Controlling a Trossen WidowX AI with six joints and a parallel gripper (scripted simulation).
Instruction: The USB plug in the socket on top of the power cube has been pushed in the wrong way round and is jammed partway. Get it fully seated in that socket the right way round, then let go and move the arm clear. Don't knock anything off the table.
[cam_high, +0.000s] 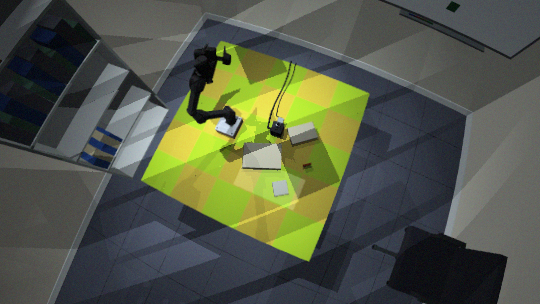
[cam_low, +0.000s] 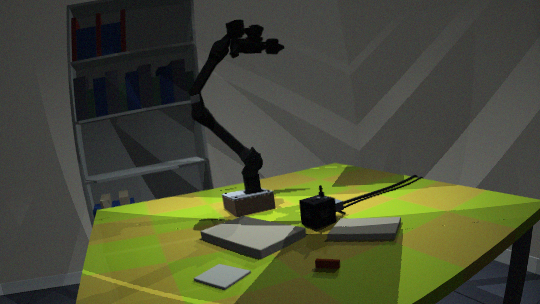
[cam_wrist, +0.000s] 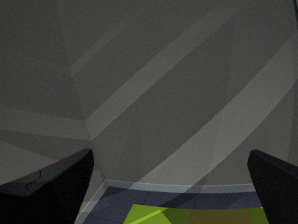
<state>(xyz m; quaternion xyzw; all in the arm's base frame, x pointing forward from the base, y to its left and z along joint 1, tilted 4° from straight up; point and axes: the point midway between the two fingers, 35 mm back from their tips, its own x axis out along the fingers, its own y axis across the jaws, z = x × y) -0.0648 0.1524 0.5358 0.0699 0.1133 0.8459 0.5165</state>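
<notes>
The USB plug lies 41 cm ahead of my gripper tip, 4 cm to the right of it and 50 cm below it. Also, from my gripper tip: red block: 72 cm ahead, 14 cm to the right, 58 cm below; then thin tile: 65 cm ahead, 37 cm to the right, 59 cm below; then pale book: 57 cm ahead, 3 cm to the left, 58 cm below.
</notes>
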